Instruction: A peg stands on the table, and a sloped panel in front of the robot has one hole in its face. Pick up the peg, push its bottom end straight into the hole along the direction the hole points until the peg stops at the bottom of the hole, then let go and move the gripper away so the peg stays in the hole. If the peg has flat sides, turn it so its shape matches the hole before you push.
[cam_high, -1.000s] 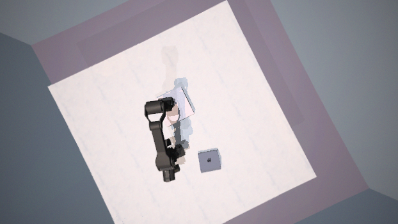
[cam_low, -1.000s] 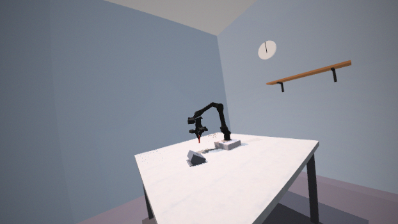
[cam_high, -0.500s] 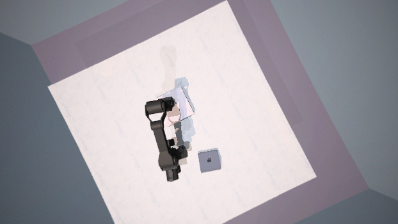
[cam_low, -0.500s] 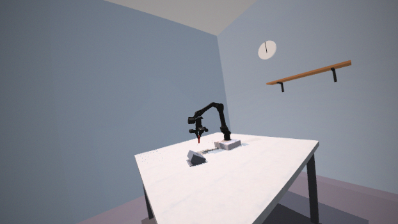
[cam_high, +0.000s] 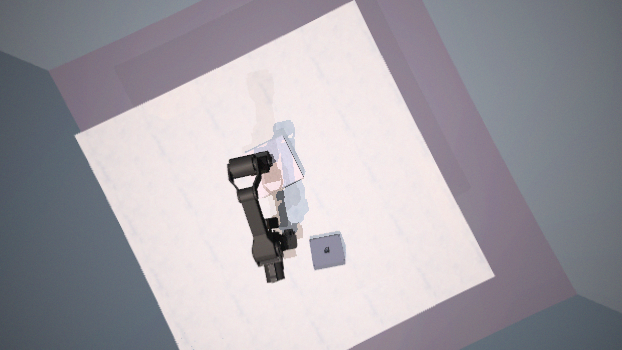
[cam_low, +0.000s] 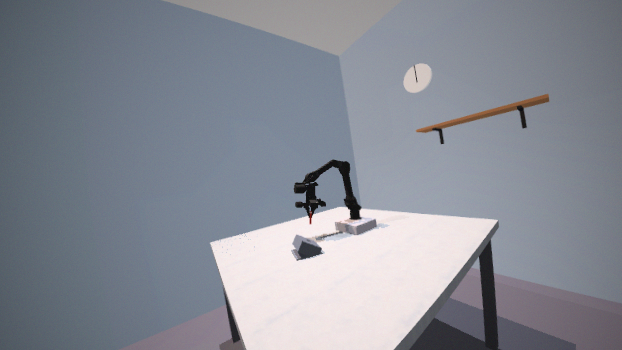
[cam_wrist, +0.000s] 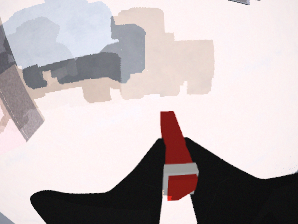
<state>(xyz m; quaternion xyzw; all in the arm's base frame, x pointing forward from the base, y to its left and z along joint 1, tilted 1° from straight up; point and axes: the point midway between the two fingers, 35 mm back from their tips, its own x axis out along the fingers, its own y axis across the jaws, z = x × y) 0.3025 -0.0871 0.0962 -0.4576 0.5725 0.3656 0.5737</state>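
Now: the grey sloped panel 160 mm to the left of my gripper tip, 150 mm ahead of it and 90 mm below it. Round my gripper tip: red peg 20 mm above.
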